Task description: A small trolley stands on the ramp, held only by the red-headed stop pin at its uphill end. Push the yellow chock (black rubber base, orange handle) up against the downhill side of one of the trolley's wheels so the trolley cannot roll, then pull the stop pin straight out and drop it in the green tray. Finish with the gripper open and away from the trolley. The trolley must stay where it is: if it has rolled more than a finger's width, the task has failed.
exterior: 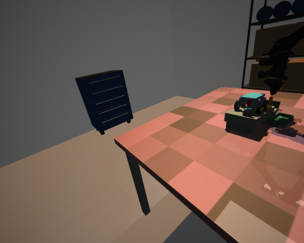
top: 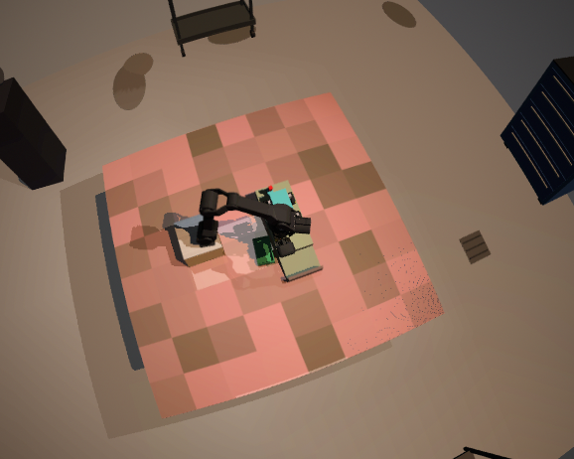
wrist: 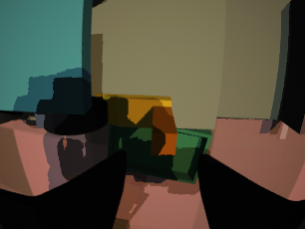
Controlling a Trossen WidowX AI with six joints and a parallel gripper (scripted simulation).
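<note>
Right now the red-headed stop pin is 10 mm ahead of my gripper tip and 220 mm to the left of it. Also, from my gripper tip: teal trolley (40 mm ahead, 120 mm to the left, 20 mm below); green tray (60 mm behind, 10 mm to the left, 140 mm below); olive ramp (40 mm ahead, 120 mm to the left, 90 mm below).
</note>
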